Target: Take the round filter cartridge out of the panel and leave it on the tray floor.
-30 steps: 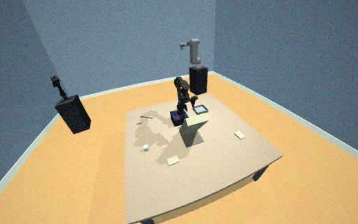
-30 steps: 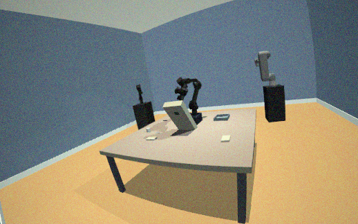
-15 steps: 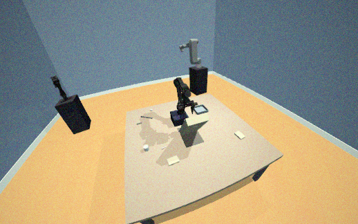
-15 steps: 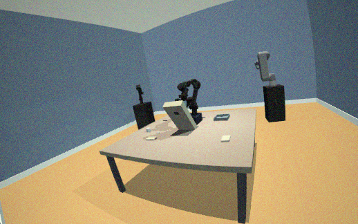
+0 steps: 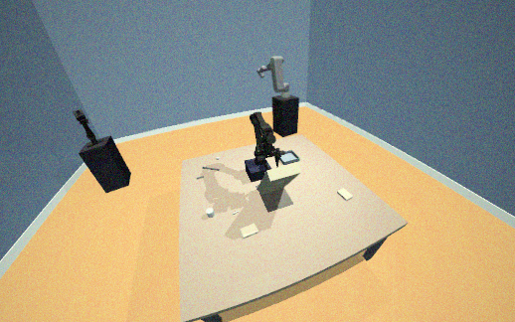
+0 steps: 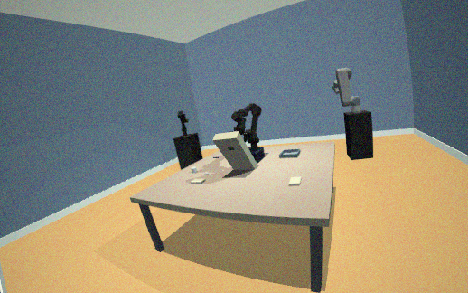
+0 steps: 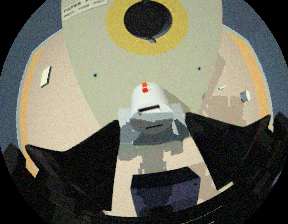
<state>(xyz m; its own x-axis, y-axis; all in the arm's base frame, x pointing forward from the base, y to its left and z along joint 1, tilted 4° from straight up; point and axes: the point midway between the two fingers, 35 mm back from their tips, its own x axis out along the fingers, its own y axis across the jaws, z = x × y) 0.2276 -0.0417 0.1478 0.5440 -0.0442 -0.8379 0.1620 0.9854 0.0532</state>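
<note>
Right now the round filter cartridge is 10 mm ahead of my gripper tip and 20 mm below it. Round my gripper tip: grey-blue tray 270 mm behind, 330 mm to the left, 180 mm below; then service panel 60 mm ahead, 10 mm to the right, 50 mm below.
</note>
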